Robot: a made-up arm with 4 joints. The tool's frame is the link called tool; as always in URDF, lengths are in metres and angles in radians. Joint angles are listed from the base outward.
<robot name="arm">
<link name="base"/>
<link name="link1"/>
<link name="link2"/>
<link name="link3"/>
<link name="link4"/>
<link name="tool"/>
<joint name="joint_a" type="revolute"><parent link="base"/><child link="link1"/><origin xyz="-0.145 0.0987 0.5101"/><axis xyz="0 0 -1"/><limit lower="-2.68" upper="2.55"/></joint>
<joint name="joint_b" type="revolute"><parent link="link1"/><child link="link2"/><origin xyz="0.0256 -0.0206 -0.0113"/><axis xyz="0 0 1"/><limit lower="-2.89" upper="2.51"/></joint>
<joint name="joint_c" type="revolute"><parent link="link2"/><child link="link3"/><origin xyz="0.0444 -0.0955 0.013"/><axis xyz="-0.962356 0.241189 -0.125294"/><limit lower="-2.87" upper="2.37"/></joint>
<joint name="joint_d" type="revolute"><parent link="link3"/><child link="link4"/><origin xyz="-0.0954 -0.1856 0.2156"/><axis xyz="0 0 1"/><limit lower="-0.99" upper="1.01"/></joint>
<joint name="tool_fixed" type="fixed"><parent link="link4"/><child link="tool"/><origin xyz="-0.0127 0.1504 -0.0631" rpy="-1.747 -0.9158 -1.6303"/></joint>
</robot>
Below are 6 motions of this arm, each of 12 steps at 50 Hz.
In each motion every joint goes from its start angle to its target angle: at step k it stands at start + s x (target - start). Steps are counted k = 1, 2, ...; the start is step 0. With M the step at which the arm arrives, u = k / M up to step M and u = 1 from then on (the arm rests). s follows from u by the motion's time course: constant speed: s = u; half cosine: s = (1 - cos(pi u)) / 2; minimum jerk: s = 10 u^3 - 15 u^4 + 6 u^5.
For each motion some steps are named. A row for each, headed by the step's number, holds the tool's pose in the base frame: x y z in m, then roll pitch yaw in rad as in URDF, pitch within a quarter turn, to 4 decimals.
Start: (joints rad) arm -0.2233 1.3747 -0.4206 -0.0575
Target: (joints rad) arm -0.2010 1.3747 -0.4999 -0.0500
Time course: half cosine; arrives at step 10
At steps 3, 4, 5, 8, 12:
3: 0.0787 0.0227 0.6249 -1.6722 -0.4860 -0.0866
4: 0.0798 0.0217 0.6235 -1.6700 -0.4751 -0.0884
5: 0.0811 0.0206 0.6220 -1.6676 -0.4632 -0.0904
8: 0.0842 0.0177 0.6179 -1.6611 -0.4318 -0.0955
12: 0.0849 0.0170 0.6169 -1.6596 -0.4244 -0.0967

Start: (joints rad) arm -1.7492 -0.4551 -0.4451 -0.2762
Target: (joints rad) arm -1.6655 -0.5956 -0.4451 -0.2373
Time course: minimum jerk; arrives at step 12
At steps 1, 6, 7, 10, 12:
1: 0.0494 0.0423 0.6266 -1.7766 -0.4748 -0.5372
6: 0.0386 0.0199 0.6265 -1.7673 -0.4745 -0.6350
7: 0.0348 0.0132 0.6264 -1.7645 -0.4745 -0.6653
10: 0.0261 0.0002 0.6263 -1.7587 -0.4744 -0.7268
12: 0.0251 -0.0012 0.6263 -1.7580 -0.4743 -0.7338

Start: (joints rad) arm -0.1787 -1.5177 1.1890 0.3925
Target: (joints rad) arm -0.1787 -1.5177 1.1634 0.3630
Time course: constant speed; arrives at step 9
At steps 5, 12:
5: -0.0746 0.1586 0.6419 2.2013 -0.9444 -0.5963
12: -0.0760 0.1572 0.6422 2.1938 -0.9595 -0.5941

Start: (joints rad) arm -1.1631 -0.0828 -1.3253 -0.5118
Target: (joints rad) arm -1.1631 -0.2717 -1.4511 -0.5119
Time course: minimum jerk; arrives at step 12
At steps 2, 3, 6, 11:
2: 0.1097 -0.0014 0.4953 -1.9852 0.3851 -0.7939
3: 0.1082 -0.0041 0.4940 -1.9857 0.3936 -0.8058
6: 0.0987 -0.0191 0.4860 -1.9883 0.4430 -0.8755
11: 0.0852 -0.0362 0.4761 -1.9912 0.5047 -0.9626

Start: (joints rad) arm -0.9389 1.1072 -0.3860 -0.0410
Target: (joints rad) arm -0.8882 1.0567 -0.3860 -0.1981
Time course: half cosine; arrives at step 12
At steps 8, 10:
8: 0.0779 0.1328 0.6322 -1.7246 -0.5332 0.2149
10: 0.0771 0.1330 0.6325 -1.7370 -0.5329 0.1760

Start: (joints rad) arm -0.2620 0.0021 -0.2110 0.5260
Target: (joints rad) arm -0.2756 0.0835 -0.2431 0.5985
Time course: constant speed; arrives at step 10
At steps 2, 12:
2: -0.1997 -0.1401 0.6376 -1.5492 -0.7456 -0.9261
12: -0.1857 -0.1566 0.6323 -1.5145 -0.7325 -0.8138

